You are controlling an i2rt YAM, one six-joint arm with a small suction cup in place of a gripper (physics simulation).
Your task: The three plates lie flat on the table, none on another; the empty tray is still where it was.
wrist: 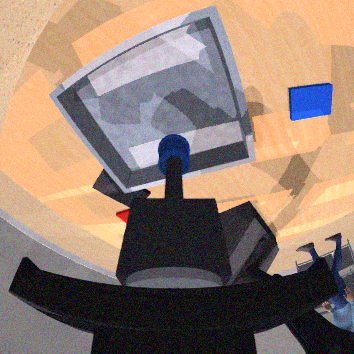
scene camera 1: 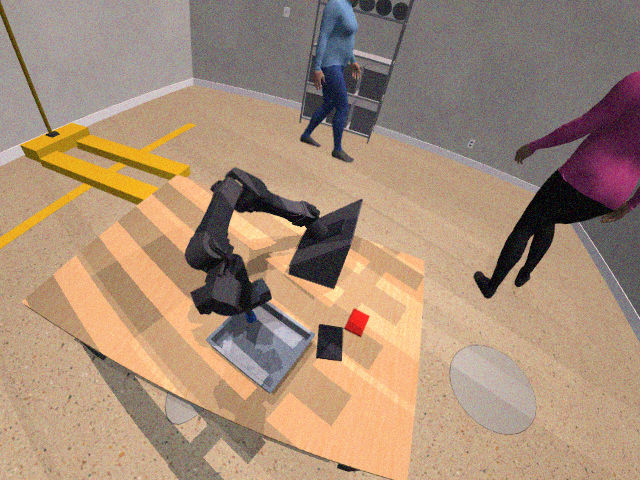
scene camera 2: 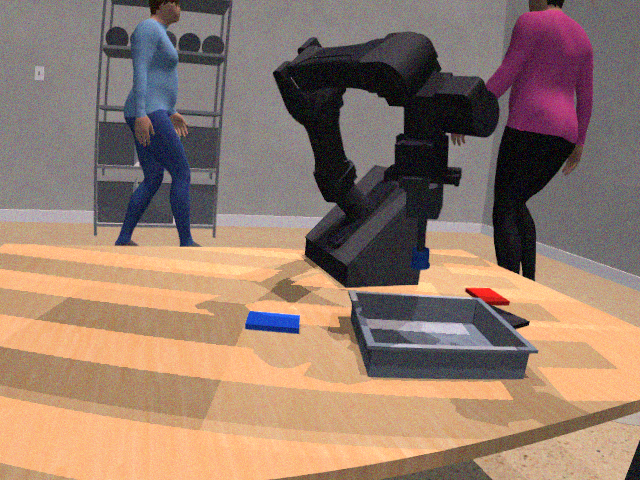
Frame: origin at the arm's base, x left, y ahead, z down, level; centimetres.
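Seen in the pictures: hand at its tool point: (wrist: 173, 148) (scene camera 1: 251, 318) (scene camera 2: 420, 266); arm's base at its link origin: (wrist: 244, 273) (scene camera 1: 322, 235) (scene camera 2: 362, 213).
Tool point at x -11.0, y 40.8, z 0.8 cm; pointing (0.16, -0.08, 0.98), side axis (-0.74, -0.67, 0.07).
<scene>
Offsets run from my tool point to a thing's top centre. Level surfaces: height alone.
My suction cup (scene camera 1: 251, 316) (scene camera 2: 420, 258) (wrist: 173, 150) is blue, points down and holds nothing; it hangs above the base-side part of the grey tray {dy +0.8, dx +3.6, dz +8.2 cm} (scene camera 1: 293, 364) (scene camera 2: 447, 362) (wrist: 237, 75). The tray stands upright and empty. A blue plate {dy -12.4, dx -18.1, dz +12.3 cm} (scene camera 2: 272, 322) (wrist: 310, 102) lies flat on the table, apart from the tray; the arm hides it in scene view 1. A black plate {dy -7.1, dx +24.4, dz +12.3 cm} (scene camera 1: 329, 342) (scene camera 2: 511, 316) (wrist: 114, 189) lies flat on the tray's other side. A red plate {dy -17.6, dx +32.0, dz +12.3 cm} (scene camera 1: 357, 322) (scene camera 2: 487, 296) (wrist: 123, 216) lies flat beside it, their corners very close. No plate lies on another.
The arm's black wedge-shaped base (scene camera 1: 330, 253) (scene camera 2: 382, 248) stands on the wooden table {dz +13.2 cm} (scene camera 1: 382, 434) (scene camera 2: 129, 428). A person in light blue (scene camera 1: 338, 36) (scene camera 2: 152, 67) stands by a shelf rack, and a person in pink (scene camera 1: 602, 149) (scene camera 2: 550, 77) stands beyond the table.
</scene>
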